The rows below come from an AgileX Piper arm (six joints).
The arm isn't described. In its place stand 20 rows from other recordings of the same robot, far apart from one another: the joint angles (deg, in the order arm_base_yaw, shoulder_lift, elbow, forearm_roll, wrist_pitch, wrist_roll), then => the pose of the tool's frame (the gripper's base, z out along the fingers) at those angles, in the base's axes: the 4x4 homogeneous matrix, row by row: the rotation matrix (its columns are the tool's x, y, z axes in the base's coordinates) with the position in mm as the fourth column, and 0 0 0 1 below.
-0.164, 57.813, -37.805, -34.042, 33.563, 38.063 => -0.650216, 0.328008, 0.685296, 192.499; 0.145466, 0.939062, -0.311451, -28.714; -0.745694, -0.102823, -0.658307, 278.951; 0, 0, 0, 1
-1.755, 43.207, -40.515, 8.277, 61.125, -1.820 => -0.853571, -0.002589, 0.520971, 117.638; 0.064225, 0.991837, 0.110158, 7.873; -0.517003, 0.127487, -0.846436, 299.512; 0, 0, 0, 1
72.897, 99.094, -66.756, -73.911, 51.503, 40.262 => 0.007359, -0.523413, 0.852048, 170.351; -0.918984, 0.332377, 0.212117, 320.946; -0.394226, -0.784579, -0.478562, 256.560; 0, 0, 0, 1
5.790, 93.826, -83.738, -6.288, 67.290, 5.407 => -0.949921, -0.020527, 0.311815, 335.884; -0.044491, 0.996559, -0.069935, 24.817; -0.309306, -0.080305, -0.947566, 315.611; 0, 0, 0, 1
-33.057, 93.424, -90.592, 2.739, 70.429, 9.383 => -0.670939, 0.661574, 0.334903, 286.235; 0.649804, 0.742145, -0.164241, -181.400; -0.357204, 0.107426, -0.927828, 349.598; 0, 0, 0, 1
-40.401, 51.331, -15.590, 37.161, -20.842, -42.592 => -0.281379, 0.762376, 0.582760, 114.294; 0.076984, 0.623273, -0.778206, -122.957; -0.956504, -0.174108, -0.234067, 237.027; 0, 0, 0, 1
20.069, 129.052, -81.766, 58.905, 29.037, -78.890 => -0.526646, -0.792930, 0.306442, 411.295; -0.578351, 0.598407, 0.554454, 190.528; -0.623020, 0.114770, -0.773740, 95.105; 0, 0, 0, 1
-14.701, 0.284, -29.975, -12.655, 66.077, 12.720 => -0.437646, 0.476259, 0.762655, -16.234; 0.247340, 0.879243, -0.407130, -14.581; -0.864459, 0.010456, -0.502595, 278.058; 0, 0, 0, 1
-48.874, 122.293, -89.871, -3.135, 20.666, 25.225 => -0.163810, 0.890277, 0.424938, 312.418; 0.764216, 0.386914, -0.516015, -360.474; -0.623811, 0.240216, -0.743745, 177.429; 0, 0, 0, 1
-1.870, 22.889, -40.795, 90.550, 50.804, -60.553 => -0.002836, -0.796797, 0.604241, 32.280; 0.319298, 0.571892, 0.755638, 69.504; -0.947650, 0.195075, 0.252794, 409.253; 0, 0, 0, 1
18.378, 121.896, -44.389, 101.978, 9.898, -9.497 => -0.322391, 0.910134, 0.260230, 287.812; 0.930516, 0.254227, 0.263645, 111.744; 0.173795, 0.327145, -0.928855, 25.280; 0, 0, 0, 1
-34.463, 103.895, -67.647, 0.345, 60.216, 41.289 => -0.242949, 0.969869, -0.018153, 271.316; 0.969775, 0.243277, 0.018797, -185.636; 0.022647, -0.013037, -0.999659, 185.601; 0, 0, 0, 1
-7.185, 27.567, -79.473, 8.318, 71.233, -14.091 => -0.236122, -0.055645, 0.970129, -24.784; -0.167543, 0.985739, 0.015762, 15.688; -0.957171, -0.158816, -0.242077, 487.963; 0, 0, 0, 1
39.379, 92.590, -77.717, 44.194, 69.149, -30.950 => -0.587925, -0.775205, -0.231086, 212.517; -0.684314, 0.324304, 0.653101, 251.126; -0.431345, 0.542110, -0.721151, 316.392; 0, 0, 0, 1
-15.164, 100.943, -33.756, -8.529, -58.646, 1.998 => -0.070296, 0.134609, 0.988402, 309.959; -0.025130, 0.990300, -0.136655, -72.064; -0.997210, -0.034445, -0.066231, 175.376; 0, 0, 0, 1
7.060, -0.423, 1.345, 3.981, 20.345, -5.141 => -0.273633, -0.152641, 0.949645, 52.551; -0.058635, 0.988138, 0.141933, 8.722; -0.960045, -0.016844, -0.279337, 173.856; 0, 0, 0, 1
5.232, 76.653, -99.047, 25.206, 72.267, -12.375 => -0.651354, -0.427128, 0.627136, 241.206; -0.127129, 0.876261, 0.464763, 59.155; -0.748049, 0.222998, -0.625056, 484.686; 0, 0, 0, 1
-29.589, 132.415, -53.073, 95.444, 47.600, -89.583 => -0.785149, 0.217464, 0.579871, 320.444; 0.560543, 0.647632, 0.516104, -105.027; -0.263309, 0.730261, -0.630386, 12.563; 0, 0, 0, 1
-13.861, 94.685, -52.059, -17.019, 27.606, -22.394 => -0.872466, -0.299387, 0.386227, 300.744; -0.406933, 0.882712, -0.234999, -86.922; -0.270571, -0.362197, -0.891966, 184.450; 0, 0, 0, 1
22.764, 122.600, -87.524, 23.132, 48.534, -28.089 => -0.782529, -0.615171, 0.095983, 389.272; -0.549047, 0.754512, 0.359526, 192.399; -0.293590, 0.228641, -0.928185, 148.987; 0, 0, 0, 1
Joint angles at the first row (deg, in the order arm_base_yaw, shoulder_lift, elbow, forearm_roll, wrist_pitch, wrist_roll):
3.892, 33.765, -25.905, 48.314, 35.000, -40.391
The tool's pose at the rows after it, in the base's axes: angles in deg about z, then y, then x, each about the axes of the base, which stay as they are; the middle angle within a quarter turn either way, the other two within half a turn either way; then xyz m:
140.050 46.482 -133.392 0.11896 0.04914 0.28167
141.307 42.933 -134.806 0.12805 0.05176 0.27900
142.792 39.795 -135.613 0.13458 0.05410 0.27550
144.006 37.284 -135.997 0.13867 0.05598 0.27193
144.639 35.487 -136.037 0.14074 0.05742 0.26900
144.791 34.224 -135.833 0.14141 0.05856 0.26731
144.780 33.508 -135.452 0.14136 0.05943 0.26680
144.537 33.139 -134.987 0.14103 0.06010 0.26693
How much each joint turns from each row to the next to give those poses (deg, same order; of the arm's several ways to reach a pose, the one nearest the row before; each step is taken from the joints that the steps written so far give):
0.003, 4.279, -1.511, 0.305, 1.847, -1.937
-0.008, 3.669, -1.151, 0.448, 1.827, -1.256
0.004, 2.845, -0.698, 0.521, 1.658, -0.486
-0.001, 2.010, -0.310, 0.534, 1.353, -0.282
0.003, 1.246, -0.044, 0.560, 1.002, -0.425
-0.004, 0.669, 0.002, 0.488, 0.853, -0.446
0.005, 0.260, -0.001, 0.476, 0.596, -0.280
-0.004, 0.046, 0.001, 0.491, 0.407, -0.366

